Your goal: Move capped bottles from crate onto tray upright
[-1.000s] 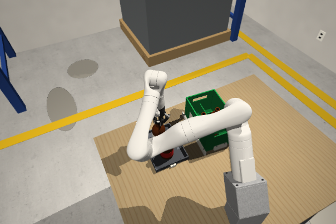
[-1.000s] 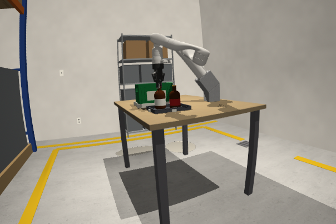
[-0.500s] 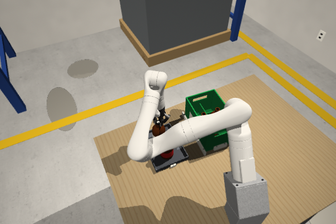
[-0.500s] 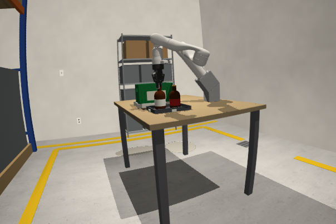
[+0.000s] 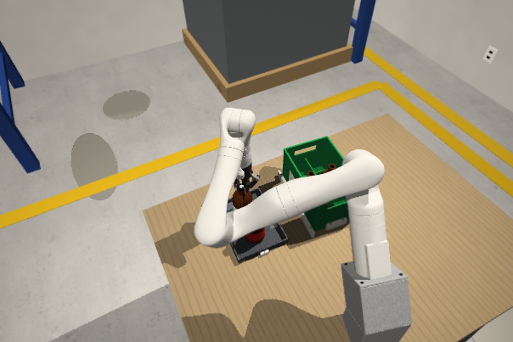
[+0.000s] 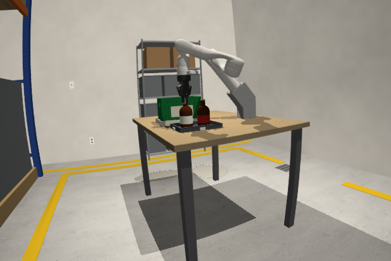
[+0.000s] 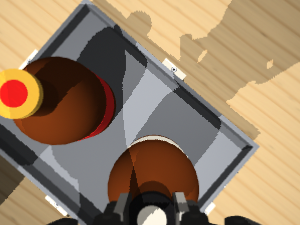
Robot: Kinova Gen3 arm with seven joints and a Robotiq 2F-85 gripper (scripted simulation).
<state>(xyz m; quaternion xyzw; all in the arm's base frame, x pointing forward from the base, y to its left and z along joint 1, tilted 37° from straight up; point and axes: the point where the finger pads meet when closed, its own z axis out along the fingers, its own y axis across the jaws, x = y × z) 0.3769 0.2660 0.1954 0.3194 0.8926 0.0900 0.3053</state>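
Now: the brown bottle 11 cm behind my hand, 8 cm below it and 1 cm to the right of it. Round my hand: green crate: 30 cm to the right, 8 cm below, 1 cm behind; then grey tray: 15 cm below, 5 cm behind, 1 cm to the right.
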